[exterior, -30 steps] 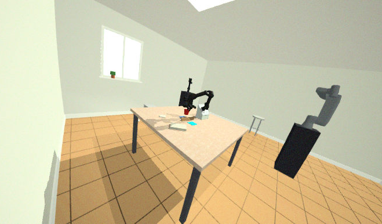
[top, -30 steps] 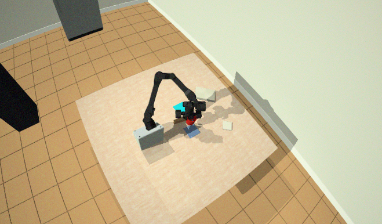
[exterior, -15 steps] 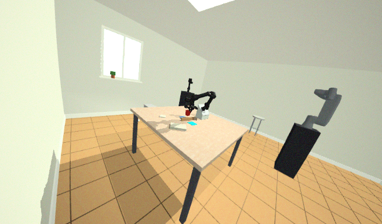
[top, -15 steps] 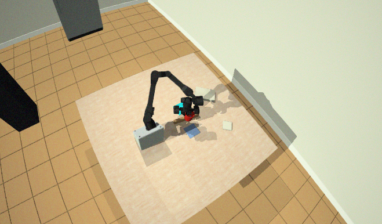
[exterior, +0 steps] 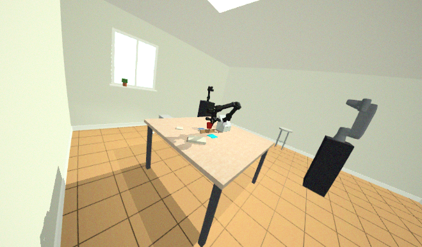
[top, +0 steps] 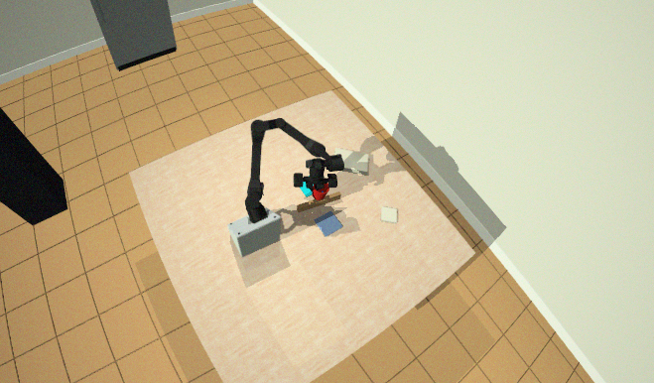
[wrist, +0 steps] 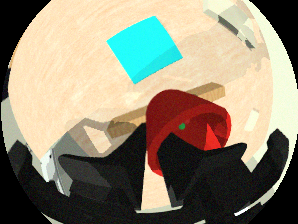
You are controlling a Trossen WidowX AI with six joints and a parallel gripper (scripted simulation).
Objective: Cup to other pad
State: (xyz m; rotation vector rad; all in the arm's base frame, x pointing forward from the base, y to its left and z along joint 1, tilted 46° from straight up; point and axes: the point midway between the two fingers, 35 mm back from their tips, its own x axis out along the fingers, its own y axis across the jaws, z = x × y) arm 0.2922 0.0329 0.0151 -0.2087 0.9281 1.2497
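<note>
Right now my gripper tip is 90 mm above the wooden bar, 30 mm to the left of it and 30 mm short of it. From my gripper tip the other things lie so: blue pad 140 mm to the right, 110 mm below, 10 mm ahead; red cup 30 mm ahead, 20 mm to the right.
</note>
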